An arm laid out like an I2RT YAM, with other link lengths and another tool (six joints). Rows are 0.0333 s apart.
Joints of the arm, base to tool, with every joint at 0 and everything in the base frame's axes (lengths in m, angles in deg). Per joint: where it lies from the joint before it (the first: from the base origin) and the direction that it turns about. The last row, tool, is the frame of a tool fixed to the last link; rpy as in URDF.
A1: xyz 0 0 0.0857 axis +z
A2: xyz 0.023 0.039 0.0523 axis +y
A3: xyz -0.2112 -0.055 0 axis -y
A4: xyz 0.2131 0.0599 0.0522 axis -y
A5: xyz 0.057 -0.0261 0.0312 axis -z
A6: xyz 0.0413 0 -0.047 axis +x
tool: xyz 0.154 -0.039 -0.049 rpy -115.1 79.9 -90
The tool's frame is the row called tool.
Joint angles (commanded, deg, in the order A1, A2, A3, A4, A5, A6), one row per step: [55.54, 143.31, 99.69, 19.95, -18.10, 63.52]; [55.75, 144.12, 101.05, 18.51, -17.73, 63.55]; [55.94, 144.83, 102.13, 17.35, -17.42, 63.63]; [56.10, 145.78, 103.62, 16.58, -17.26, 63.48]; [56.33, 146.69, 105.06, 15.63, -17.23, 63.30]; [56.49, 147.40, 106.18, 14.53, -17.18, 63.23]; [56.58, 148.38, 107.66, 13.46, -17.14, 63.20]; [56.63, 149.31, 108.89, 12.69, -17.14, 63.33]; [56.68, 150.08, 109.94, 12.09, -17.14, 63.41]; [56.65, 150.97, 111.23, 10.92, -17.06, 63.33]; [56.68, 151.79, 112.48, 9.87, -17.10, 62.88]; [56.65, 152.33, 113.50, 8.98, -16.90, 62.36]
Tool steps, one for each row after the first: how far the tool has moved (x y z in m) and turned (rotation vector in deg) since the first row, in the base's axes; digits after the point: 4 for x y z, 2 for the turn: [-0.0006, 0.0009, -0.0037, -0.81, 0.40, -0.14]; [-0.0014, 0.0014, -0.0072, -1.52, 0.81, -0.26]; [-0.0009, 0.0038, -0.0092, -1.79, 0.75, -0.19]; [-0.0019, 0.0060, -0.0116, -2.19, 0.81, 0.09]; [-0.0031, 0.0067, -0.0147, -2.79, 1.11, 0.23]; [-0.0032, 0.0079, -0.0178, -3.28, 1.38, 0.30]; [-0.0033, 0.0089, -0.0211, -3.64, 1.75, 0.30]; [-0.0033, 0.0099, -0.0235, -3.89, 2.00, 0.32]; [-0.0028, 0.0097, -0.0274, -4.57, 2.32, 0.26]; [-0.0027, 0.0098, -0.0307, -5.18, 2.28, 0.52]; [-0.0011, 0.0096, -0.0324, -5.69, 1.98, 0.54]
